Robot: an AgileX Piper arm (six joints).
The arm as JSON. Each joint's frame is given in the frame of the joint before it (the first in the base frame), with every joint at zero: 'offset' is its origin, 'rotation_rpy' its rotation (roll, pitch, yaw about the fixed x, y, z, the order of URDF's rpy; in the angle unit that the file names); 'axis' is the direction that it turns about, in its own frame. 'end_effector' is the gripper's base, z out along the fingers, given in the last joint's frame.
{
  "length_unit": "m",
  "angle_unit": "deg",
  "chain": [
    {
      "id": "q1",
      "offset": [
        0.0,
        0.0,
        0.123
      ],
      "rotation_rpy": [
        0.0,
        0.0,
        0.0
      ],
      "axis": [
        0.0,
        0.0,
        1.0
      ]
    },
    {
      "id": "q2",
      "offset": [
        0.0,
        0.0,
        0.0
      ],
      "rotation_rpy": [
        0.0,
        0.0,
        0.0
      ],
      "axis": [
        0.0,
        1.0,
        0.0
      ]
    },
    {
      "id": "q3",
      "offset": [
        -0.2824,
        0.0,
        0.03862
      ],
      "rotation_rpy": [
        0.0,
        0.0,
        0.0
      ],
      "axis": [
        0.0,
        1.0,
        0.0
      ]
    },
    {
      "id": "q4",
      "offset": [
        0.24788,
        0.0,
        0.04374
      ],
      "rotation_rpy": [
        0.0,
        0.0,
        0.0
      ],
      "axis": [
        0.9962,
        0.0,
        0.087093
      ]
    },
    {
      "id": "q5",
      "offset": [
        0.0,
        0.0,
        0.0
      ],
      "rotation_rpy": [
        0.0,
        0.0,
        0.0
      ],
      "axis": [
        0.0,
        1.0,
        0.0
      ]
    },
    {
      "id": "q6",
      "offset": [
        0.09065,
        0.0,
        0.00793
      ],
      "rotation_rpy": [
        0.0,
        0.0,
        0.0
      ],
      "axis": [
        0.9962,
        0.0,
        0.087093
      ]
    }
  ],
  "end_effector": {
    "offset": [
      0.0,
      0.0,
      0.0
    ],
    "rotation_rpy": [
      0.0,
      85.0,
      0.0
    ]
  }
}
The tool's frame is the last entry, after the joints.
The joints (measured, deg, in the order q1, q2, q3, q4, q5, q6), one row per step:
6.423 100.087 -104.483 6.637 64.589 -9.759
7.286 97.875 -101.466 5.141 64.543 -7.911
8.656 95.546 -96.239 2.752 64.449 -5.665
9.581 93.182 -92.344 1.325 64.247 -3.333
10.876 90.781 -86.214 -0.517 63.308 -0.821
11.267 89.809 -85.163 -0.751 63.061 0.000
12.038 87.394 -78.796 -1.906 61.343 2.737
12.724 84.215 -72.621 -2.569 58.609 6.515
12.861 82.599 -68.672 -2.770 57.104 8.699
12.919 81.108 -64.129 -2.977 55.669 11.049
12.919 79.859 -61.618 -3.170 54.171 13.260
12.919 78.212 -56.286 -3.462 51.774 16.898
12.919 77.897 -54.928 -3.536 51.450 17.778
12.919 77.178 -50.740 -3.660 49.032 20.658
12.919 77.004 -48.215 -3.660 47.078 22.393
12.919 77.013 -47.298 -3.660 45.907 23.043
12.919 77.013 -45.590 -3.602 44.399 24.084
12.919 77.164 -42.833 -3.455 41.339 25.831
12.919 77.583 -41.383 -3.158 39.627 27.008
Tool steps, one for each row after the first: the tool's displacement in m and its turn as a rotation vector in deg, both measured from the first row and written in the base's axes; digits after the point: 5 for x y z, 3 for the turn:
-0.01111 0.00224 -0.00116 -0.541 0.872 -0.891
-0.02411 0.00582 -0.01333 -2.112 3.618 -1.710
-0.03673 0.00751 -0.01863 -2.548 4.982 -2.911
-0.05101 0.01010 -0.03498 -3.701 7.622 -3.894
-0.05581 0.01114 -0.03452 -3.502 7.494 -4.224
-0.07014 0.01099 -0.05204 -3.863 9.673 -5.796
-0.08652 0.01032 -0.06435 -2.776 10.140 -8.274
-0.09610 0.00866 -0.07496 -2.158 11.105 -9.957
-0.10688 0.00627 -0.08935 -1.735 12.822 -11.879
-0.11326 0.00462 -0.09488 -0.776 12.761 -13.710
-0.12578 0.00151 -0.11202 0.243 14.233 -16.761
-0.12929 0.00063 -0.11701 0.327 14.961 -17.531
-0.13805 -0.00138 -0.13261 1.174 16.167 -19.953
-0.14254 -0.00227 -0.14275 1.839 16.702 -21.396
-0.14346 -0.00240 -0.14646 2.253 16.546 -21.888
-0.14636 -0.00289 -0.15360 2.724 16.858 -22.752
-0.15033 -0.00341 -0.16524 3.769 16.965 -24.169
-0.15206 -0.00337 -0.17259 4.527 17.340 -25.251

